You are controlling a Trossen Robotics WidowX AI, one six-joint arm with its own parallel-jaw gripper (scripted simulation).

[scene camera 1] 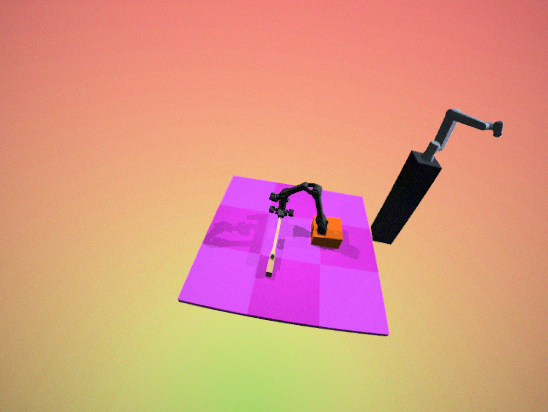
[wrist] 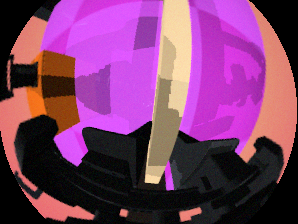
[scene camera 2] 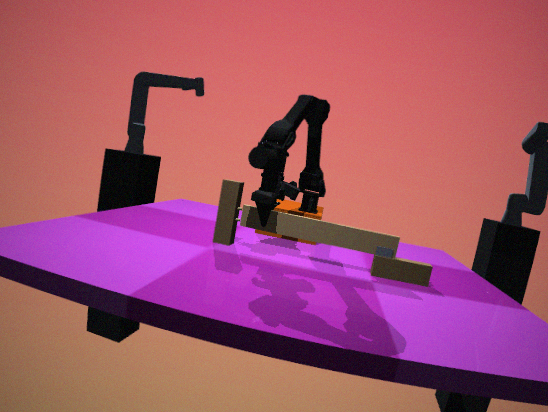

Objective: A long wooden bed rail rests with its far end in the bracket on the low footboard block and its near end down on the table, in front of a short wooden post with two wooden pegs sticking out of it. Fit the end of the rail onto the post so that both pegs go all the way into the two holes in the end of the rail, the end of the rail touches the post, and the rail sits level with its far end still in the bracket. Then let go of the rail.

Path:
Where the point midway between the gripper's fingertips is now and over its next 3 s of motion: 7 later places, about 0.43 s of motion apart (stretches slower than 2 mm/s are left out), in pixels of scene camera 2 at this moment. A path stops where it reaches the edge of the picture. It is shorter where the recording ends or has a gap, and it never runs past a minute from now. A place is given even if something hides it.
The gripper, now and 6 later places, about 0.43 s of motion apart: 264, 226; 262, 225; 261, 225; 260, 225; 258, 224; 260, 223; 269, 217

